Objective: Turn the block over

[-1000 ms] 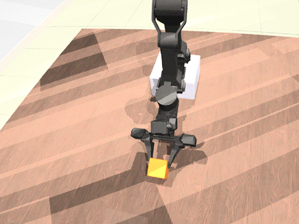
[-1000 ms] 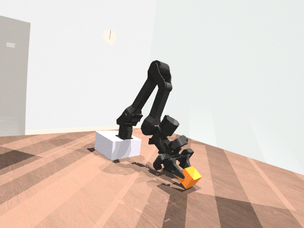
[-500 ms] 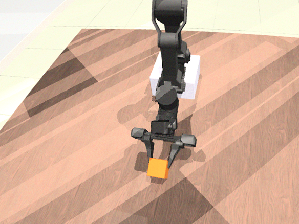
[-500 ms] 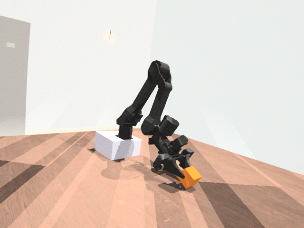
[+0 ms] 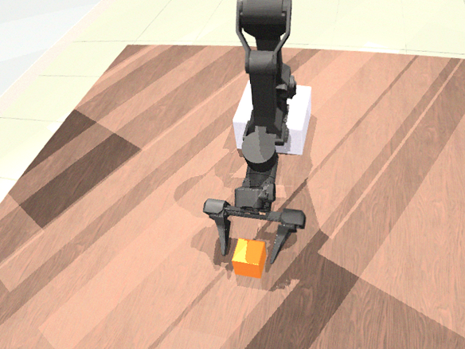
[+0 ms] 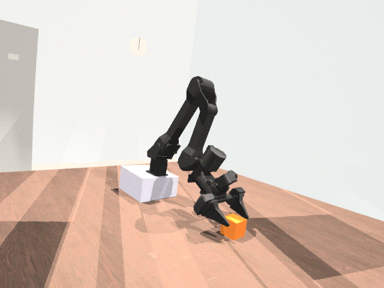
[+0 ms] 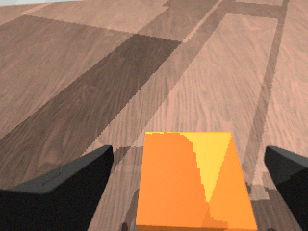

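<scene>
Now: gripper tip 30 mm past the block and 20 mm above it.
</scene>
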